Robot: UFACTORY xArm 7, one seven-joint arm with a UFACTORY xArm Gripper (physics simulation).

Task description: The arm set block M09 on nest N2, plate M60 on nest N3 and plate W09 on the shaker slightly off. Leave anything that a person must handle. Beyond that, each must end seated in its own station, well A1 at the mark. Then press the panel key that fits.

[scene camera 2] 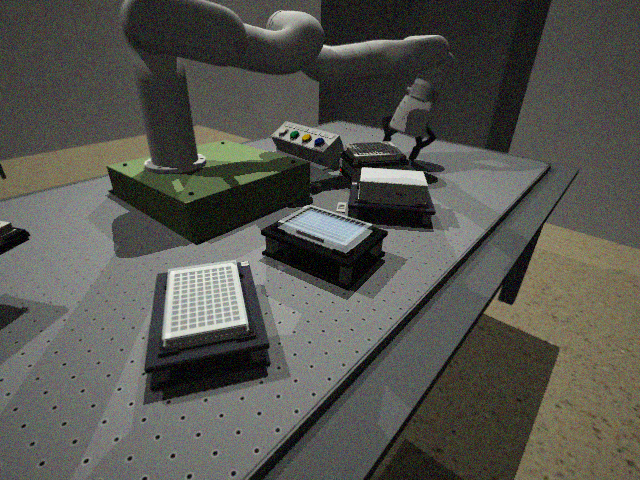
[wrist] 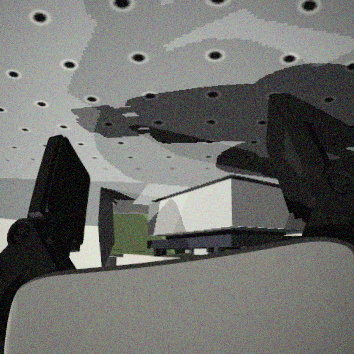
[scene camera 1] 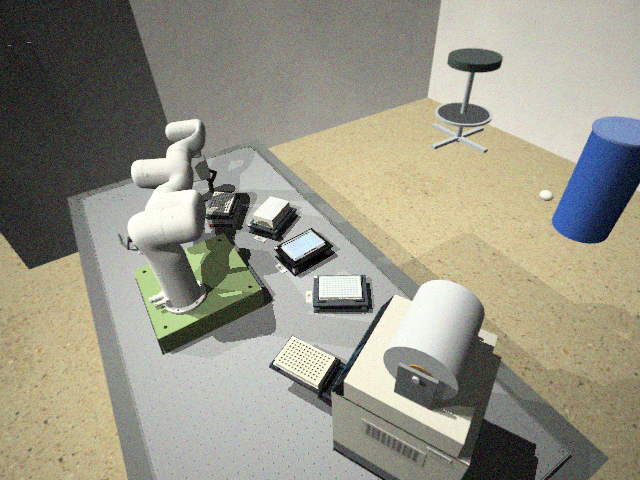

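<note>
My gripper (scene camera 1: 210, 180) (scene camera 2: 400, 150) (wrist: 169, 136) is open and empty, low at the far end of the table beside the shaker. A plate with wells (scene camera 1: 222, 203) (scene camera 2: 373, 149) lies on the shaker; its exact seating is unclear. A pale housing (wrist: 195, 212), seemingly the shaker's, shows between the fingers in the wrist view. A white block (scene camera 1: 272, 209) (scene camera 2: 393, 176) sits on the neighbouring dark nest. A blue-topped plate (scene camera 1: 305, 243) (scene camera 2: 324, 227) lies on the following nest, and a white gridded plate (scene camera 1: 340, 286) (scene camera 2: 206, 299) on another. Labels and A1 marks are unreadable.
The key panel (scene camera 2: 308, 145), with pale, green, yellow and blue keys, stands between the green arm base (scene camera 1: 227, 304) (scene camera 2: 206, 198) and the shaker. A cream plate (scene camera 1: 305, 359) lies at the large pale machine (scene camera 1: 382, 413). A stool (scene camera 1: 474, 60) and blue cylinder (scene camera 1: 599, 180) are beyond the table.
</note>
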